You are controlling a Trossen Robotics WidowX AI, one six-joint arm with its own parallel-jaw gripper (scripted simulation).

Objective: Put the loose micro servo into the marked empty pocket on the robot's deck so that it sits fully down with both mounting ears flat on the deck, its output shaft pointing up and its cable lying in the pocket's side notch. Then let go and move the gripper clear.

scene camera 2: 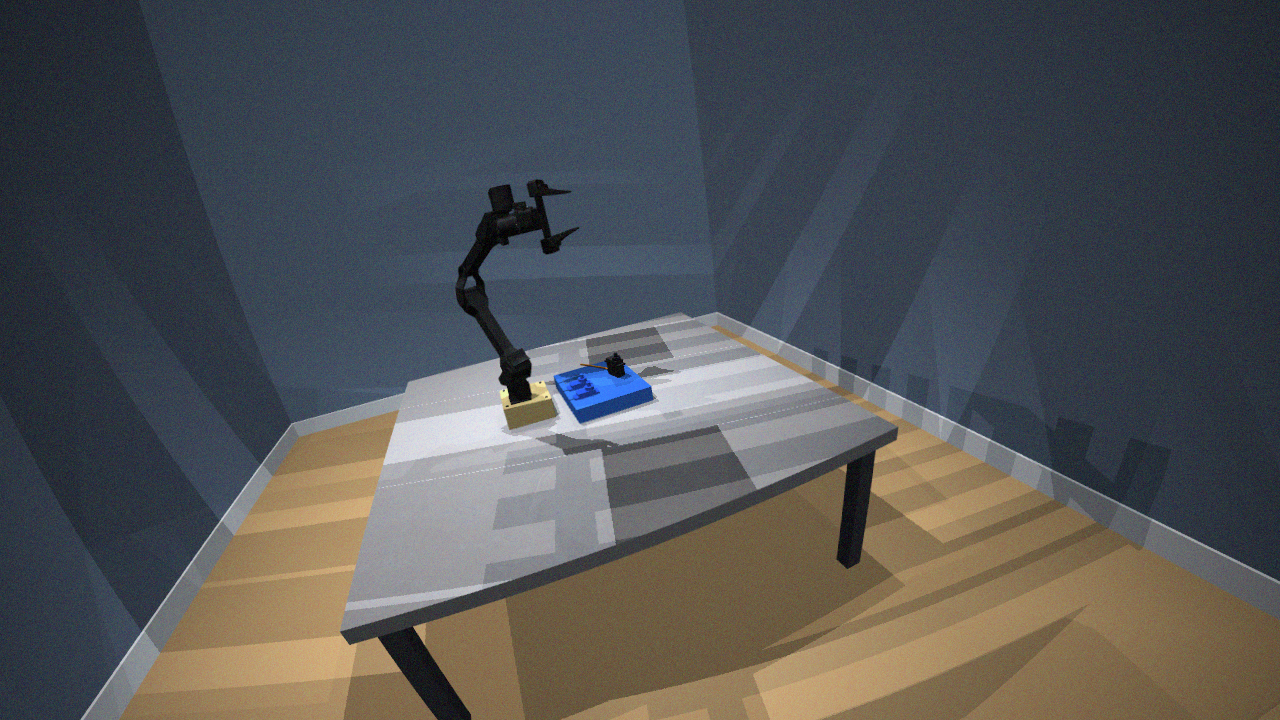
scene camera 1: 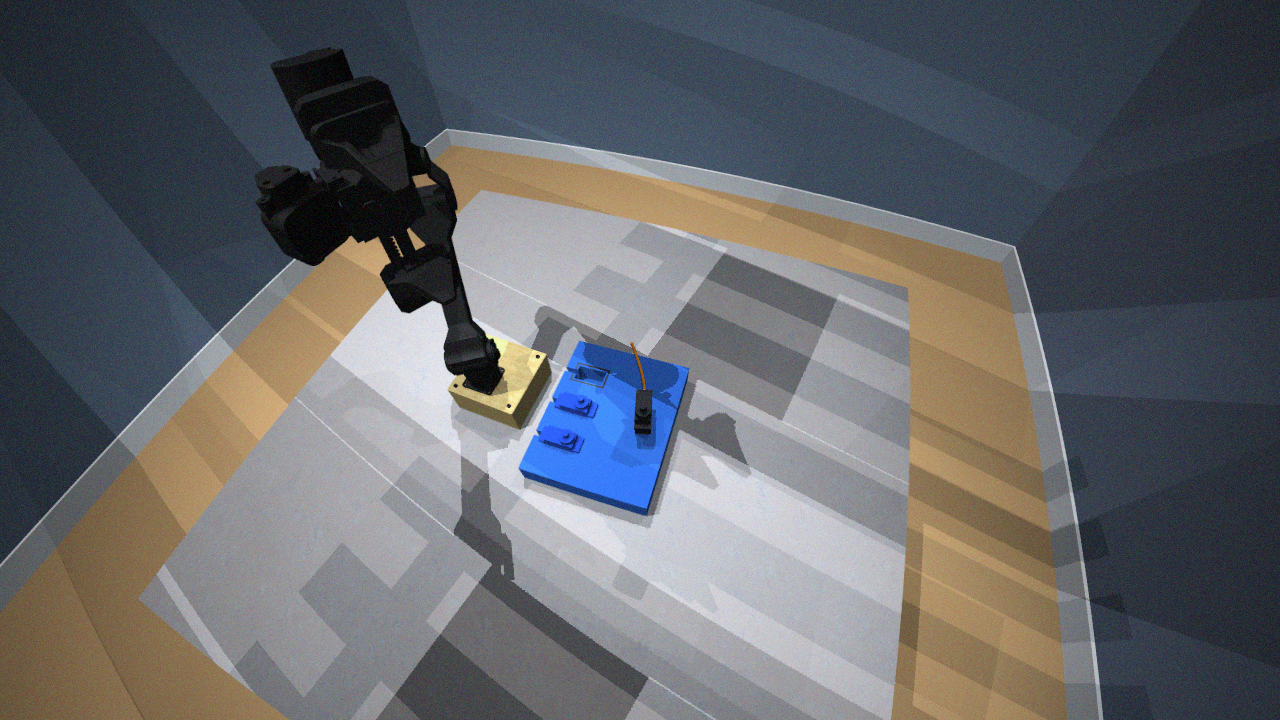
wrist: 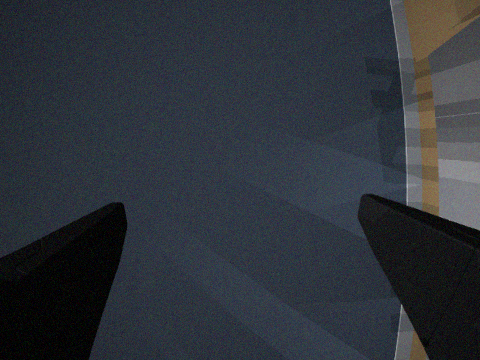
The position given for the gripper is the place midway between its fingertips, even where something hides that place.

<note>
The gripper (scene camera 1: 429, 251) is open, holding nothing. Further things: a black micro servo (scene camera 1: 643, 406) and a blue deck (scene camera 1: 615, 466).
The gripper is seen too in scene camera 2 (scene camera 2: 575, 209) and in the wrist view (wrist: 246, 210). The blue deck shows as well in scene camera 2 (scene camera 2: 617, 394). The wrist view misses the black micro servo: it is out of frame.
</note>
